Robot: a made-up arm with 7 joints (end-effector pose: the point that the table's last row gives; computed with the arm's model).
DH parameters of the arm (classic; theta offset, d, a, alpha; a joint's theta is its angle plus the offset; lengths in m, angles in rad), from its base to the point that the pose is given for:
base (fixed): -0.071 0 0 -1.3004
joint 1: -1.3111 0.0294 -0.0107 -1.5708
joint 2: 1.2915 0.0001 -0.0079 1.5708
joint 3: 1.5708 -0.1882 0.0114 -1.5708
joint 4: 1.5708 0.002 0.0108 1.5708
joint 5: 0 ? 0 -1.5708
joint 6: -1.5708 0 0.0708 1.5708
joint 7: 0 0 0 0
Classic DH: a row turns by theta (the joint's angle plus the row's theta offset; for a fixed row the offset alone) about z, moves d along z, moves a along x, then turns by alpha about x.
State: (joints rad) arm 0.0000 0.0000 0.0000 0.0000 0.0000 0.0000 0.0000
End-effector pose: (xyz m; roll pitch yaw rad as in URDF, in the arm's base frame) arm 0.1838 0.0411 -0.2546 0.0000 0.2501 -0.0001
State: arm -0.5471 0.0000 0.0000 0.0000 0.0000 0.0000 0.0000
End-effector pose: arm 0.2898 -0.0017 -0.1276 0.0021 -0.2767 -0.1498
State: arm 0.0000 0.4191 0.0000 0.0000 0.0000 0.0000 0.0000
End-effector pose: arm 0.1891 0.1212 -0.2340 0.4191 0.2501 -0.0001
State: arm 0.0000 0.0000 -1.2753 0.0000 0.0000 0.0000 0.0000
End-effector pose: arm 0.0201 -0.1909 -0.2128 -0.2396 0.0721 -1.2841
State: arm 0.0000 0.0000 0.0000 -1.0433 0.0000 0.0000 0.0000
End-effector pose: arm 0.1328 0.0411 -0.0313 0.0000 -0.7932 -0.0002
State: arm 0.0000 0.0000 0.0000 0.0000 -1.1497 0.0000 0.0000
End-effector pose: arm 0.1838 0.0411 -0.2546 -1.1497 0.2501 -0.0001
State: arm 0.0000 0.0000 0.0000 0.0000 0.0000 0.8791 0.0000
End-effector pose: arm 0.1455 0.0411 -0.3011 0.0000 1.1292 -0.0001
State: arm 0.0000 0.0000 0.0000 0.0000 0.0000 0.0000 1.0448
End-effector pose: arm 0.1838 0.0411 -0.2546 0.2174 0.1246 1.0583
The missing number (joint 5, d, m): 0.1588
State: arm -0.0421 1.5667 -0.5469 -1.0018 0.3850 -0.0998 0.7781
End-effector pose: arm 0.1019 0.0269 -0.0900 1.2382 -0.3976 -1.0029
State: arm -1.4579 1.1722 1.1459 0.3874 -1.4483 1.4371 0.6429
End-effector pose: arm 0.1426 0.2735 0.1708 -0.8512 -0.3263 0.1133
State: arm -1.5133 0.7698 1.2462 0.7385 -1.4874 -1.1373 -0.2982
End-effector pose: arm 0.2209 0.3232 0.0095 -2.3060 0.2791 2.1014
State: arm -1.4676 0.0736 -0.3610 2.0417 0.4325 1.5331 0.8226
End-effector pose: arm 0.2667 0.0868 -0.1943 2.3756 -0.2999 1.3897
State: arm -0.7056 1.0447 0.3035 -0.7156 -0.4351 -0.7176 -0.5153
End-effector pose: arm 0.1197 0.0669 0.1031 1.9600 -0.3187 -1.8285
